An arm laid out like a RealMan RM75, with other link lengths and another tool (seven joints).
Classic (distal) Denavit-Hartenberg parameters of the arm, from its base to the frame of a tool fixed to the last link. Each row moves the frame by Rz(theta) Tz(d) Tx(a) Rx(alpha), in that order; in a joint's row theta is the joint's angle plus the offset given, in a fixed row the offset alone. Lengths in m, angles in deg.
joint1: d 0.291; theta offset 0; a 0; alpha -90
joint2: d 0; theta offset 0; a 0; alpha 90
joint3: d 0.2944; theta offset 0; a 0; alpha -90
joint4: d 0; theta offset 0; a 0; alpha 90
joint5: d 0.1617; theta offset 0; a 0; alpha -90
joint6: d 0; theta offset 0; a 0; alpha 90
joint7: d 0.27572; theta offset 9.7; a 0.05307; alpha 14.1
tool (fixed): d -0.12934; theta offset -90; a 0; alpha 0
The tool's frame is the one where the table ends.
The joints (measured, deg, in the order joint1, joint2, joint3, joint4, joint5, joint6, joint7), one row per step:
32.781 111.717 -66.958 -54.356 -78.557 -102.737 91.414
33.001 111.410 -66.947 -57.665 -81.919 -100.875 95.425
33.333 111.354 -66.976 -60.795 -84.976 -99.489 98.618
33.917 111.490 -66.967 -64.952 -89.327 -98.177 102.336
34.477 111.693 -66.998 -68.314 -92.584 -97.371 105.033
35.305 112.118 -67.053 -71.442 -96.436 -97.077 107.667
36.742 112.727 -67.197 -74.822 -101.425 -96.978 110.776
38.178 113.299 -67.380 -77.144 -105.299 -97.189 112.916
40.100 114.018 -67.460 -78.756 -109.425 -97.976 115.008
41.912 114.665 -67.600 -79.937 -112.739 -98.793 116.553
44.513 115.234 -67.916 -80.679 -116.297 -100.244 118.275
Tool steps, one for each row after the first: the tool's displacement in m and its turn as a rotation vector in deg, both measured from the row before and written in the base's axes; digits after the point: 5 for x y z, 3 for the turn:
0.00043 0.00400 0.00184 0.231 -4.320 -1.533
-0.00091 0.00356 0.00082 0.565 -3.618 -0.755
-0.00155 0.00450 0.00042 1.090 -4.716 -0.390
-0.00247 0.00366 0.00040 1.167 -3.367 0.082
-0.00243 0.00322 -0.00069 0.920 -3.699 0.191
-0.00395 0.00491 -0.00123 1.197 -4.584 0.261
-0.00429 0.00419 -0.00128 0.898 -3.437 0.514
-0.00514 0.00416 -0.00183 0.407 -3.535 0.360
-0.00541 0.00350 -0.00164 0.272 -2.844 0.573
-0.00748 0.00396 -0.00110 -0.285 -3.435 0.818

